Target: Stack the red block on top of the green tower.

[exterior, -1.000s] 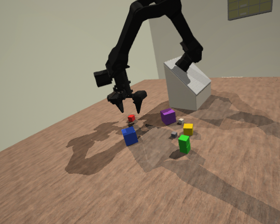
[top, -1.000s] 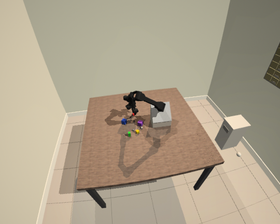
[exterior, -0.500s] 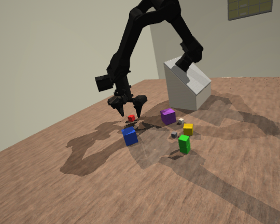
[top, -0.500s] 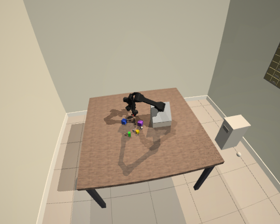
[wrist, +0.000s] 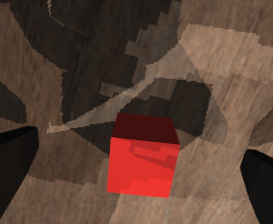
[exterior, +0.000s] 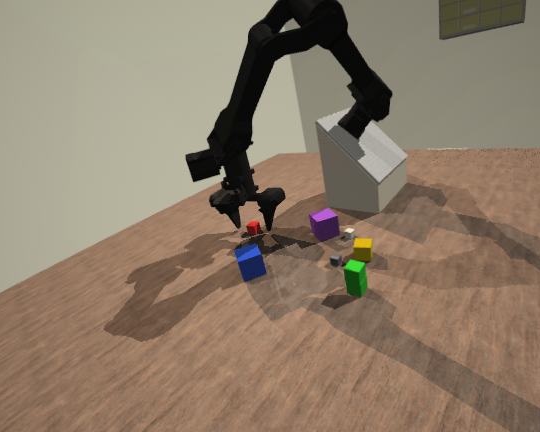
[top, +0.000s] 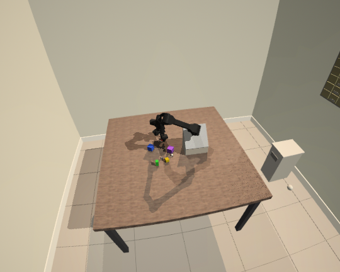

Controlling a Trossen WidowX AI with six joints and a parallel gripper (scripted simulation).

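Right now the yellow cube is 3 cm ahead of my gripper tip, 28 cm to the left of it and 1 cm above it. Round my gripper tip: red block right at my gripper tip; then purple cube 3 cm behind, 18 cm to the left, 1 cm above; then blue cube 13 cm ahead, 10 cm to the left, 1 cm above.
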